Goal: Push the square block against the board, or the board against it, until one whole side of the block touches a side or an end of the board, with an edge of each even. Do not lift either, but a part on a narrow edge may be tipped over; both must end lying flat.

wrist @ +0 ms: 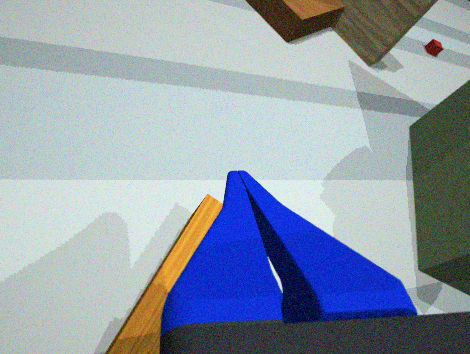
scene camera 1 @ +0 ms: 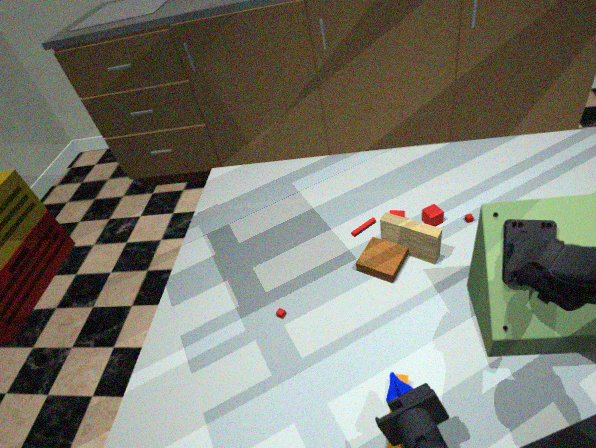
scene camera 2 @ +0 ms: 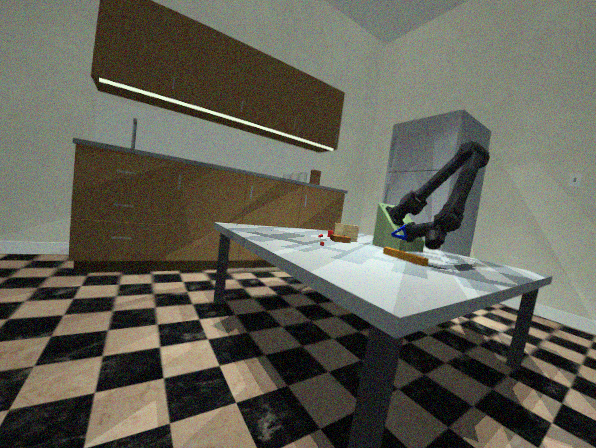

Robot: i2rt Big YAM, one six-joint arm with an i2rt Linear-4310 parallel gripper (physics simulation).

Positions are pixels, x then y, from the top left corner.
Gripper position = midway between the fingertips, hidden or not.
The gripper (scene camera 1: 392, 374) is shut and holds nothing. Also in view: an orange bar (wrist: 144, 322). A board (scene camera 1: 423, 241) sits on the table. A square block (scene camera 1: 382, 259) rests on the table.
